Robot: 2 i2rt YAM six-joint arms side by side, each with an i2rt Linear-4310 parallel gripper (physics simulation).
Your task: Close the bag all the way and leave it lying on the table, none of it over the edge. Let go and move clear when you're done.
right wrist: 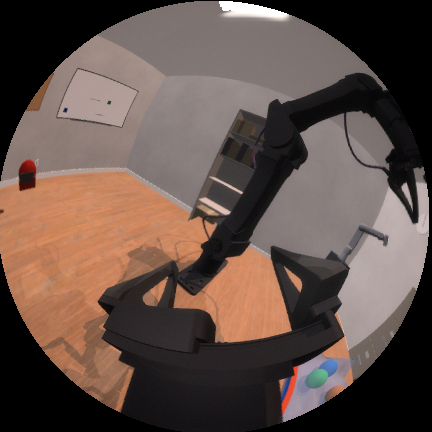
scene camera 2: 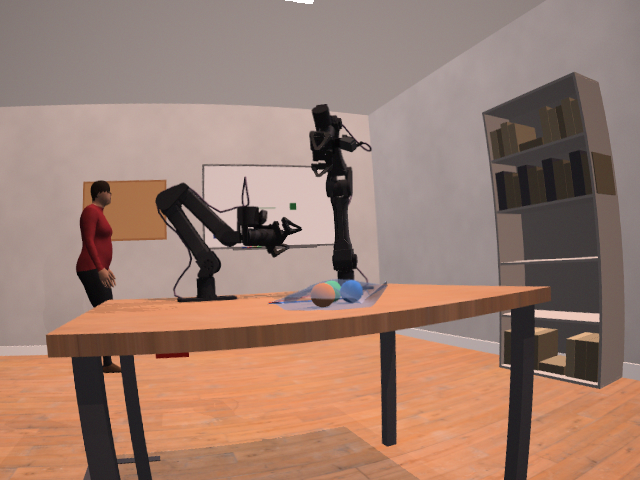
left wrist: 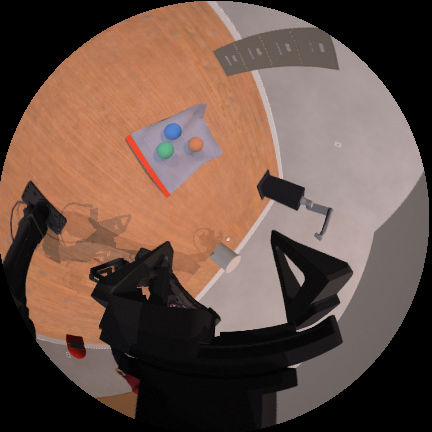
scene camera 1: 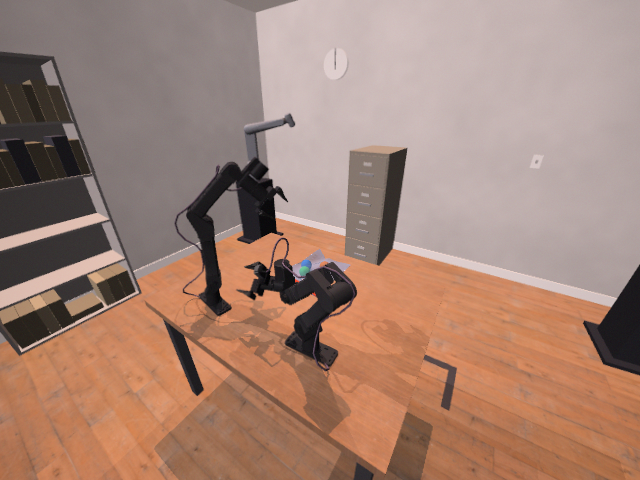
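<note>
A translucent bluish bag (scene camera 1: 338, 266) (scene camera 2: 371, 296) (left wrist: 182, 171) (right wrist: 304, 400) lies on the table, with a corner tilted up. A red strip (left wrist: 148, 166) (right wrist: 292, 387) runs along one edge; a blue line shows beside it in the right wrist view. Whether that edge is sealed I cannot tell. A blue ball (scene camera 2: 352, 291) (left wrist: 172, 131), a green ball (left wrist: 165, 150) (right wrist: 316, 378) and an orange ball (scene camera 2: 323, 294) (left wrist: 195, 144) show in the bag. My left gripper (scene camera 1: 275, 204) (scene camera 2: 315, 155) (left wrist: 219, 241) is open, high above the table. My right gripper (scene camera 1: 241, 279) (scene camera 2: 293, 239) is open, above the table, apart from the bag.
The table (scene camera 1: 392, 392) (scene camera 2: 206, 333) carries both arm bases. In scene camera 2 the bag lies near the table's front edge. A filing cabinet (scene camera 1: 364, 206) and a grey arm on a black pedestal (scene camera 1: 253, 214) stand beyond the table. A bookshelf (scene camera 2: 608, 258) stands at the right.
</note>
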